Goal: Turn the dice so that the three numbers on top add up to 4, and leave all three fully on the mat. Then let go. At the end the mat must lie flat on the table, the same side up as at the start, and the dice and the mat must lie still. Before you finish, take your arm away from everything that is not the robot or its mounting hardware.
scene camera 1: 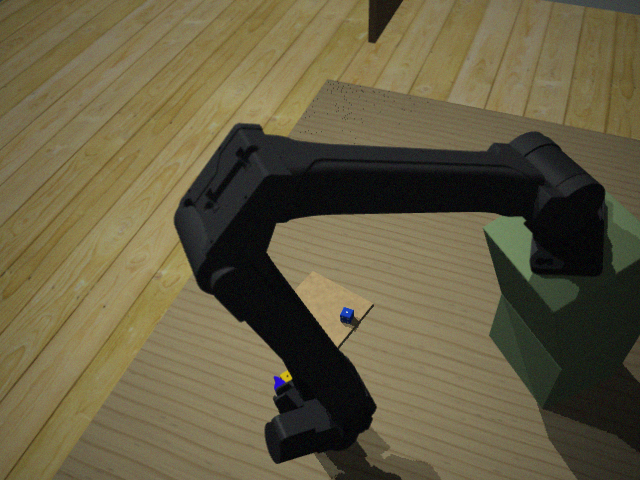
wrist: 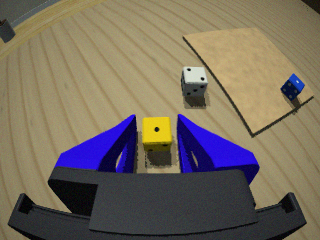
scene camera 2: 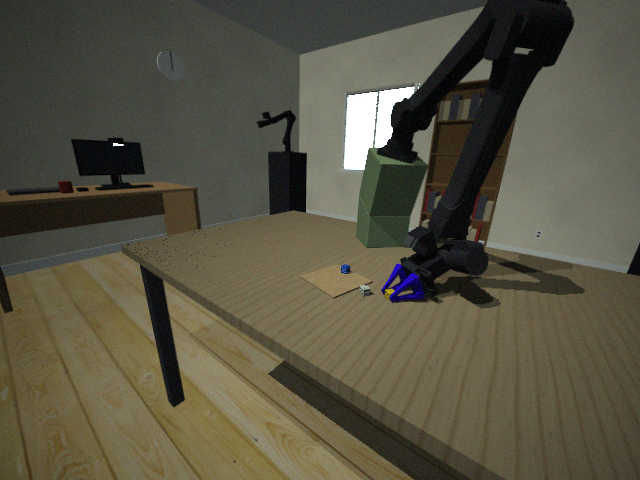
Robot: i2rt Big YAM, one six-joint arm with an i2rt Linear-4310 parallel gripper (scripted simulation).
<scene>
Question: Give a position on a tan mat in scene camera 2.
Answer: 330, 280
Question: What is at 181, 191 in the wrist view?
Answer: My gripper.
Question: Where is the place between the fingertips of my gripper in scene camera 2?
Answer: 386, 295
</scene>
